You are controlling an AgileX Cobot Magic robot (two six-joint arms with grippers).
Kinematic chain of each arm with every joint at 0, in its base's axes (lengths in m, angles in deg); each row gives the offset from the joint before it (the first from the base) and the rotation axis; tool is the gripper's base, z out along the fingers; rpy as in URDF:
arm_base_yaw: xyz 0 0 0.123 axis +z
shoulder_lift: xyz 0 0 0 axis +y
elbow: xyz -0.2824 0 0.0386 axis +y
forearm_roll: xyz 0.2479 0 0.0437 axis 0.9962 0 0.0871
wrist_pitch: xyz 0 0 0 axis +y
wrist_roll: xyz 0.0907 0 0.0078 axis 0.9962 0 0.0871
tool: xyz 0 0 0 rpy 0 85 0
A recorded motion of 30 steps. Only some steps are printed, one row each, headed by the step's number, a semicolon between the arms.
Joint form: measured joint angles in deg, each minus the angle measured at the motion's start. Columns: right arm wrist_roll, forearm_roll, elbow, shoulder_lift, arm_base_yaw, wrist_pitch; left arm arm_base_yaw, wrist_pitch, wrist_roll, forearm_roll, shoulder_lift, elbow.
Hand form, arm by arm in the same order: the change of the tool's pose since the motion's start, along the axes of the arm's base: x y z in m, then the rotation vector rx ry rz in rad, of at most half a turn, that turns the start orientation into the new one. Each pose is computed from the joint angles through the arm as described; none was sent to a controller.
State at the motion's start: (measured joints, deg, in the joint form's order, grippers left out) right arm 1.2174 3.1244 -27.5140 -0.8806 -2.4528 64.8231; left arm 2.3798 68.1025 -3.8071 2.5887 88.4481 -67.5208
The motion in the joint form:
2: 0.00 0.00 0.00 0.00 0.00 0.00; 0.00 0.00 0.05 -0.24 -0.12 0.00
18: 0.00 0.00 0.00 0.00 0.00 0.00; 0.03 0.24 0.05 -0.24 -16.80 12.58
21: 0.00 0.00 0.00 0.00 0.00 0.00; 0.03 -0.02 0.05 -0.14 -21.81 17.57
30: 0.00 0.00 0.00 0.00 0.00 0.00; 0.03 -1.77 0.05 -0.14 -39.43 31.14
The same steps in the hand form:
2: 0.0000 0.0000 0.0000 0.0000 0.0000 0.0000; -0.0003 -0.0004 0.0006 -0.0038 -0.0022 0.0003
18: 0.0000 0.0000 0.0000 0.0000 0.0000 0.0000; -0.0740 -0.0033 0.0160 -0.0010 -0.0695 0.0008
21: 0.0000 0.0000 0.0000 0.0000 0.0000 0.0000; -0.0979 -0.0042 0.0106 0.0009 -0.0743 0.0002
30: 0.0000 0.0000 0.0000 0.0000 0.0000 0.0000; -0.1669 -0.0071 -0.0057 0.0048 -0.1755 -0.0012

